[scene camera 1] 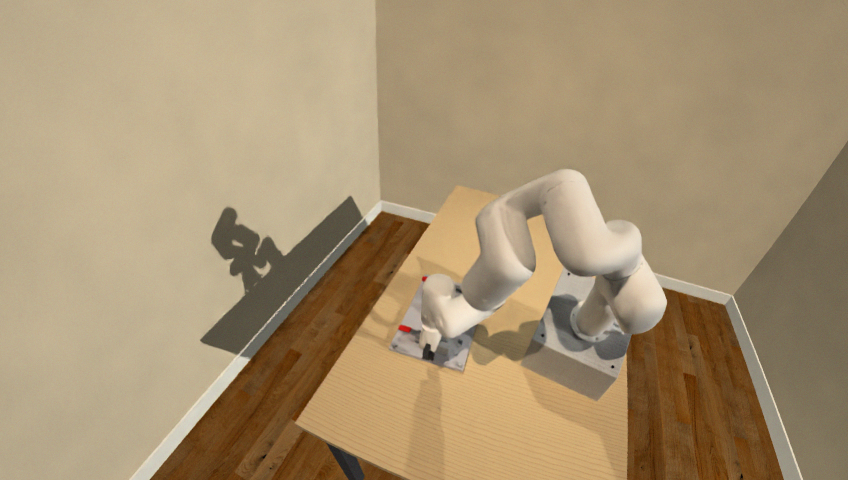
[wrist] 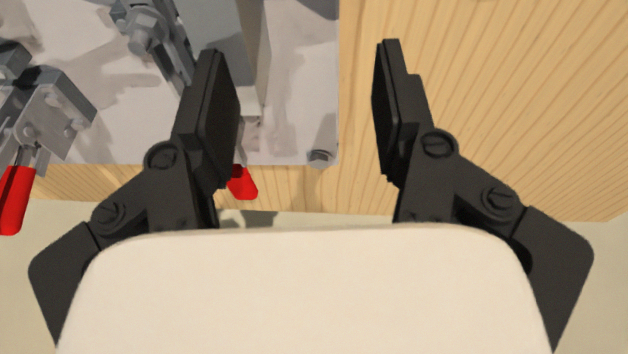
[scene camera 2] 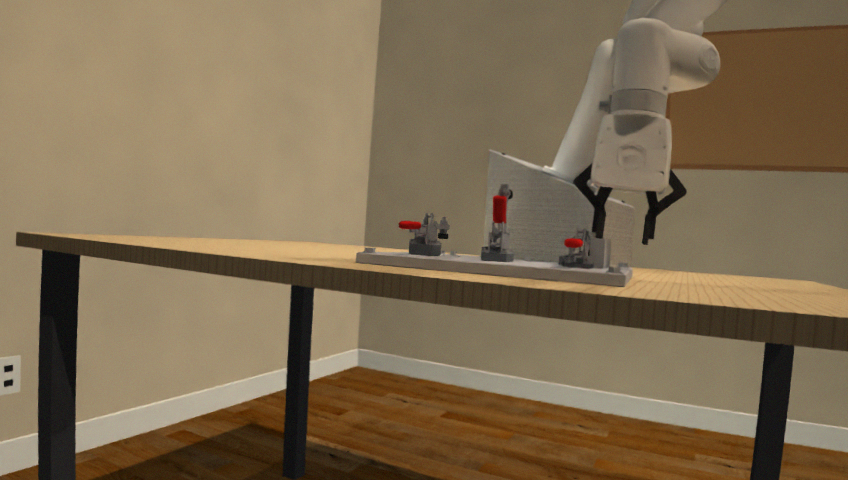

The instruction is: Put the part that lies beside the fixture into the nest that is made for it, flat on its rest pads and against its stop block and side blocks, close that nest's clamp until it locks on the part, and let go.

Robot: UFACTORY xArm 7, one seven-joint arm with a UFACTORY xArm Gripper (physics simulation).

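Places are measured from the arm's base along level axes (x ahead, y left, z up), in centimetres.
Where they show: gripper, fingertip midpoint: point(scene camera 1: 431, 349) point(wrist: 302, 73) point(scene camera 2: 621, 241); arm's base at its link origin: point(scene camera 1: 591, 321) point(scene camera 2: 569, 180).
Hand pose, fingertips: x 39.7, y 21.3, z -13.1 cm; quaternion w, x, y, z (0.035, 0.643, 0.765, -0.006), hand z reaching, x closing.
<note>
Each offset is from my fingertips to the top centre of the thing. "*": to the spot under its first point. Level surfaces: height alone.
The fixture's grey base plate point(scene camera 1: 457, 364) point(scene camera 2: 464, 267) point(wrist: 305, 90) carries three toggle clamps. The right-hand clamp @(dx +5.1, dy -4.3, dz +1.4 cm) point(scene camera 2: 578, 254) point(wrist: 145, 30) has its red handle @(* dx +11.0, dy -3.0, dz -0.4 cm) point(scene camera 1: 404, 328) point(scene camera 2: 573, 242) point(wrist: 243, 184) low. The middle clamp's red handle @(dx +8.1, dy -14.9, dz +5.1 cm) point(scene camera 2: 499, 209) point(wrist: 17, 200) points up; the left clamp's red handle @(* dx +16.4, dy -23.9, dz +0.3 cm) point(scene camera 2: 409, 224) lies level. A grey block @(dx -0.7, dy -3.0, dz +0.2 cm) point(scene camera 2: 602, 252) point(wrist: 210, 30) stands on the plate beside the right-hand clamp; I cannot tell whether it is the part. My gripper point(scene camera 1: 428, 355) point(scene camera 2: 622, 239) point(wrist: 302, 73) is partly open and empty, above the plate's right end. In the wrist view the left finger hides some of the block and clamp.
The plate lies on the wooden table @(dz -5.3 cm) point(scene camera 1: 380, 404) point(scene camera 2: 714, 291) point(wrist: 475, 100). Bolt heads stand at its corners, one @(* dx +10.8, dy +2.0, dz -3.3 cm) point(wrist: 320, 157) near the right finger. The robot's grey base box point(scene camera 1: 571, 371) point(scene camera 2: 535, 220) stands behind the fixture in the second scene view.
</note>
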